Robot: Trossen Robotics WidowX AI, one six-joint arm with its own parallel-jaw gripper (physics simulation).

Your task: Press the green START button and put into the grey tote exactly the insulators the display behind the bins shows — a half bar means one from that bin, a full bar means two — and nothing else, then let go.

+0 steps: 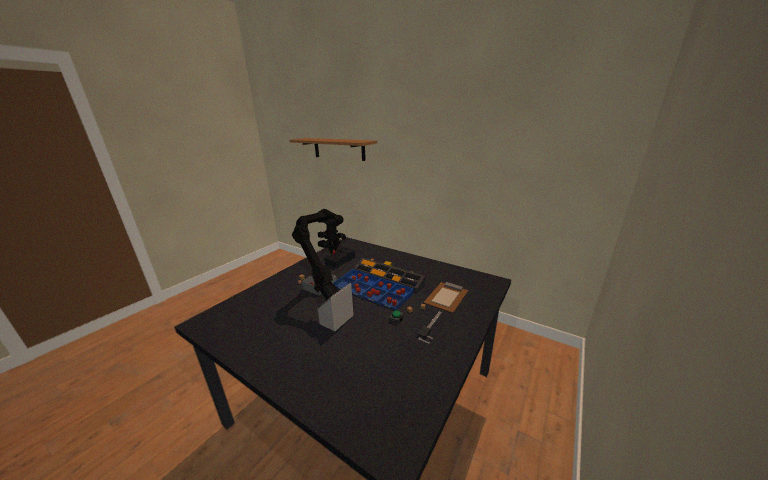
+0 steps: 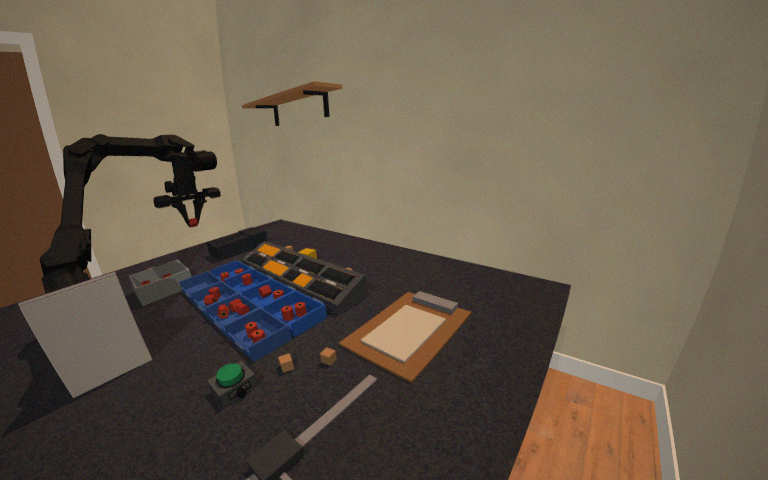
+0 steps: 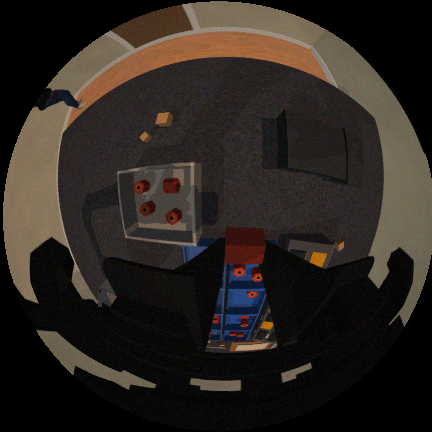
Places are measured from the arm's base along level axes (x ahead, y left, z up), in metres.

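Pixels of known places: gripper, between the fingertips: [image 1: 333, 253] [image 2: 193, 224] [image 3: 241, 244]; arm's base, origin of its link: [image 1: 332, 295] [image 2: 72, 303].
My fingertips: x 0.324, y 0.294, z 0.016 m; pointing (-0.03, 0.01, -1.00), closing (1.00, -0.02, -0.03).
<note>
Ahead of a thing's pixels: the offset from my fingertips to its middle. "*": to the spot under its first point.
My gripper [image 1: 333, 251] [image 2: 193, 221] [image 3: 241, 244] is shut on a red insulator and holds it high above the table, between the black tray and the blue bins. The grey tote @[dx -0.135, dy -0.001, dz -0.137 m] [image 1: 309, 287] [image 2: 160, 292] [image 3: 198, 200] stands left of the bins, with several red insulators inside. The blue bins @[dx -0.053, dy -0.455, dz -0.147 m] [image 2: 270, 347] hold more insulators; the near row's leftmost bin looks empty. The display @[* dx +0.162, dy -0.522, dz -0.128 m] [image 2: 353, 291] behind them shows full orange bars at the far row's first and near row's second windows, and a half bar at the near row's third. The green START button @[dx -0.153, dy -0.543, dz -0.144 m] [image 1: 396, 314] [image 2: 229, 374] stands in front.
A black tray @[dx +0.174, dy +0.114, dz -0.136 m] [image 1: 339, 258] [image 2: 232, 244] [image 3: 316, 150] stands beyond the tote. A white panel [image 1: 338, 308] [image 2: 84, 333] stands by the arm's base. Wooden cubes @[dx -0.063, dy -0.569, dz -0.154 m] [image 2: 285, 362] @[dx -0.003, dy -0.614, dz -0.154 m] [image 2: 327, 356] @[dx -0.133, dy +0.159, dz -0.152 m] [image 3: 164, 119], a clipboard @[* dx +0.063, dy -0.756, dz -0.158 m] [image 2: 416, 370], a hammer @[dx -0.105, dy -0.719, dz -0.154 m] [image 2: 274, 454] and a yellow block @[dx +0.255, dy -0.227, dz -0.144 m] [image 2: 307, 253] lie around.
</note>
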